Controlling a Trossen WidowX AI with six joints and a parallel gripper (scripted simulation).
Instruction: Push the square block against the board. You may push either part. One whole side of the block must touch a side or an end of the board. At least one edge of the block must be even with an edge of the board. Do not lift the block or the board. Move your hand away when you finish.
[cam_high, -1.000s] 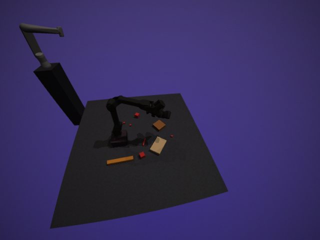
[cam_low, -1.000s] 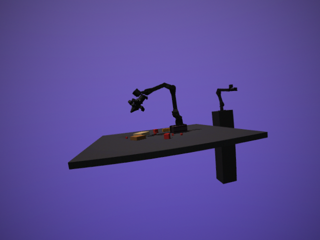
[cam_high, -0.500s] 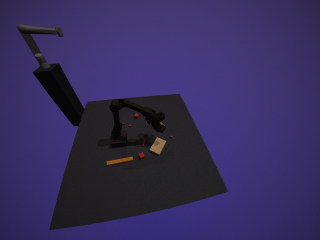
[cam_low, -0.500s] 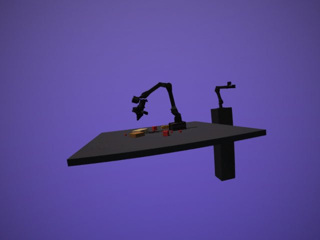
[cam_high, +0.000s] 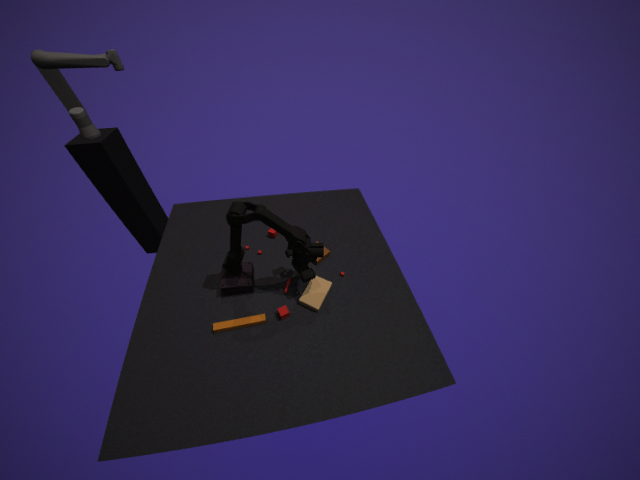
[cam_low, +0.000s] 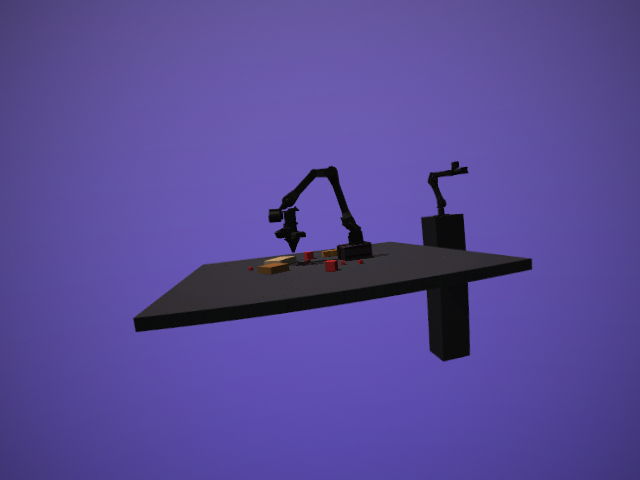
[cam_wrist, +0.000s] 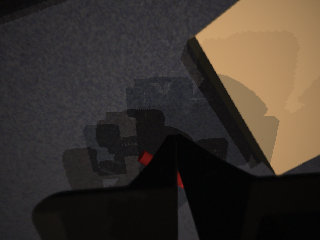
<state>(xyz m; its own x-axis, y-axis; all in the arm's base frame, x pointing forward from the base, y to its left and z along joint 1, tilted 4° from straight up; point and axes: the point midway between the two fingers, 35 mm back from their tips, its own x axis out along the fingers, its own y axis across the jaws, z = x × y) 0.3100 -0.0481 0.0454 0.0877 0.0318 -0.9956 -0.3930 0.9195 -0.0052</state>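
My gripper tip is 7 cm past the red stick, 3 cm to the left of it and 5 cm above it. Round my gripper tip: flat tan block 7 cm ahead, 9 cm to the right, 5 cm below; then brown square slab 10 cm ahead, 15 cm to the left, 5 cm below; then long orange board 28 cm behind, 20 cm to the right, 5 cm below.
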